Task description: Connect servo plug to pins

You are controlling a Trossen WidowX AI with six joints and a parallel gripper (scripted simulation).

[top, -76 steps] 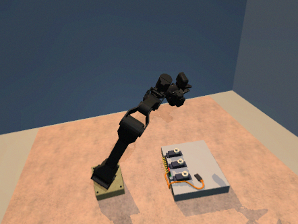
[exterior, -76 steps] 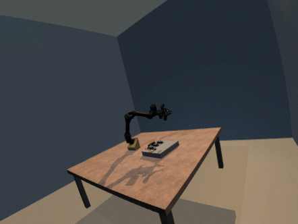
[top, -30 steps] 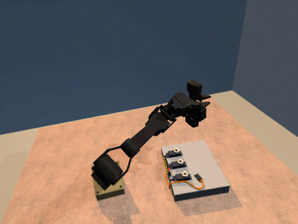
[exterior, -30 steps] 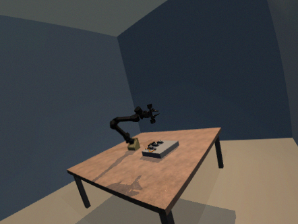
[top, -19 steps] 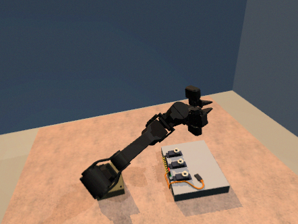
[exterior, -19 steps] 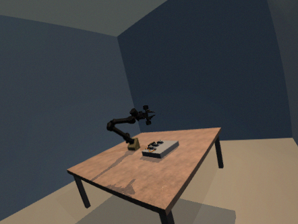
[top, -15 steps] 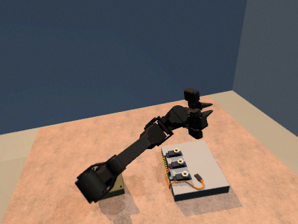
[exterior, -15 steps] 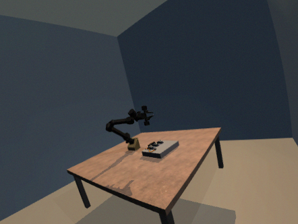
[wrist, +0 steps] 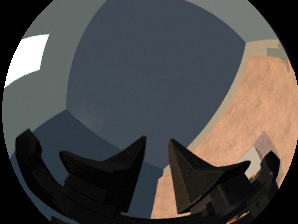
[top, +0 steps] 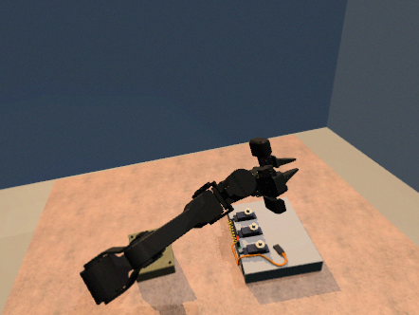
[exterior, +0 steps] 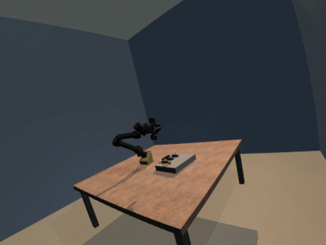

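My gripper tip is 130 mm past the red marked band, 100 mm to the right of it and 310 mm above it. Also, from my gripper tip: holder (40 mm ahead, 90 mm to the left, 360 mm below).
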